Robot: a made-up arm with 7 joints. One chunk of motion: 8 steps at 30 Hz.
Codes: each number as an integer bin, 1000 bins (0 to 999) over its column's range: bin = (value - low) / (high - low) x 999, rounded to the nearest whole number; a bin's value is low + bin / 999 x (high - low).
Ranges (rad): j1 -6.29..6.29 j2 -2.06..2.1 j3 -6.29..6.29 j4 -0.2..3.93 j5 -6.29..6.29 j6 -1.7..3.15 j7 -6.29..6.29
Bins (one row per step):
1: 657 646 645 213 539 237 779
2: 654 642 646 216 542 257 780
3: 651 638 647 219 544 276 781
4: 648 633 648 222 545 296 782
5: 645 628 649 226 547 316 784
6: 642 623 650 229 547 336 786
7: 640 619 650 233 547 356 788
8: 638 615 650 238 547 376 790
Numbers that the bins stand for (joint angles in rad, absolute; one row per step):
1: 1.9833 0.6301 1.8322 0.6806 0.4974 -0.5494 3.5196
2: 1.9456 0.6134 1.8448 0.6930 0.5352 -0.4523 3.5322
3: 1.9078 0.5967 1.8574 0.7054 0.5604 -0.3601 3.5448
4: 1.8700 0.5759 1.8700 0.7178 0.5730 -0.2630 3.5574
5: 1.8322 0.5551 1.8826 0.7343 0.5981 -0.1659 3.5826
6: 1.7944 0.5343 1.8952 0.7467 0.5981 -0.0688 3.6078
7: 1.7693 0.5176 1.8952 0.7633 0.5981 0.0283 3.6330
8: 1.7441 0.5010 1.8952 0.7839 0.5981 0.1254 3.6581

